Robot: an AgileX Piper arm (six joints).
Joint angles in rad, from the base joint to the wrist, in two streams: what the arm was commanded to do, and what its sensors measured. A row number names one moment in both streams.
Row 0, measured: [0.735, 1.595, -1.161, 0.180, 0.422, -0.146]
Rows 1 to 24, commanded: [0.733, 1.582, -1.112, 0.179, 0.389, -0.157]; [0.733, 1.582, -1.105, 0.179, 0.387, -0.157]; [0.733, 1.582, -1.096, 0.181, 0.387, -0.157]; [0.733, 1.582, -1.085, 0.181, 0.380, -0.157]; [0.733, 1.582, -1.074, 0.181, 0.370, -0.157]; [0.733, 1.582, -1.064, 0.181, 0.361, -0.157]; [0.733, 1.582, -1.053, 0.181, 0.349, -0.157]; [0.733, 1.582, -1.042, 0.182, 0.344, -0.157]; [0.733, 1.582, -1.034, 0.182, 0.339, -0.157]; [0.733, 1.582, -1.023, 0.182, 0.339, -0.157]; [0.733, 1.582, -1.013, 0.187, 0.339, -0.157]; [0.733, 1.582, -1.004, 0.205, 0.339, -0.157]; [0.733, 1.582, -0.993, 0.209, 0.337, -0.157]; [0.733, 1.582, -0.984, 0.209, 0.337, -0.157]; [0.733, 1.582, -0.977, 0.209, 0.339, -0.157]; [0.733, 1.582, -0.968, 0.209, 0.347, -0.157]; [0.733, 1.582, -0.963, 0.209, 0.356, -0.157]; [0.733, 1.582, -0.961, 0.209, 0.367, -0.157]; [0.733, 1.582, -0.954, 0.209, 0.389, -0.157]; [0.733, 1.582, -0.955, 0.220, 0.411, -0.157]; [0.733, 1.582, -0.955, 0.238, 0.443, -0.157]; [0.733, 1.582, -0.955, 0.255, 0.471, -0.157]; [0.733, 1.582, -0.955, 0.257, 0.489, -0.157]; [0.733, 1.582, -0.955, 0.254, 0.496, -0.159]
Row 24, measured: [0.735, 1.586, -0.959, 0.233, 0.430, -0.146]
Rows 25 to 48, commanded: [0.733, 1.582, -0.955, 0.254, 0.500, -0.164]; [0.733, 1.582, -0.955, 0.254, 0.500, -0.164]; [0.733, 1.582, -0.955, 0.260, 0.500, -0.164]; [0.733, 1.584, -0.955, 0.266, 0.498, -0.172]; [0.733, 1.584, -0.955, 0.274, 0.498, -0.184]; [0.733, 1.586, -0.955, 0.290, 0.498, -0.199]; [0.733, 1.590, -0.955, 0.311, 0.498, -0.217]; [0.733, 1.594, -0.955, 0.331, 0.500, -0.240]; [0.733, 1.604, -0.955, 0.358, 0.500, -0.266]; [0.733, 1.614, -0.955, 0.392, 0.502, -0.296]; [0.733, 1.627, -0.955, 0.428, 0.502, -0.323]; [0.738, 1.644, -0.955, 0.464, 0.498, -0.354]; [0.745, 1.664, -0.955, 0.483, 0.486, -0.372]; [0.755, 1.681, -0.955, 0.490, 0.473, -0.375]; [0.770, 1.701, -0.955, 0.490, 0.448, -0.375]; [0.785, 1.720, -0.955, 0.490, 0.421, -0.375]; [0.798, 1.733, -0.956, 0.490, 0.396, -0.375]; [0.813, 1.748, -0.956, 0.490, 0.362, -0.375]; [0.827, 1.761, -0.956, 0.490, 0.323, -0.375]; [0.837, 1.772, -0.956, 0.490, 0.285, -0.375]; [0.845, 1.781, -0.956, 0.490, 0.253, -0.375]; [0.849, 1.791, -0.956, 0.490, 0.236, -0.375]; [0.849, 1.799, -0.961, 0.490, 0.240, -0.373]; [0.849, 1.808, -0.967, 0.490, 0.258, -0.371]
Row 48, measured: [0.840, 1.780, -0.959, 0.483, 0.300, -0.363]
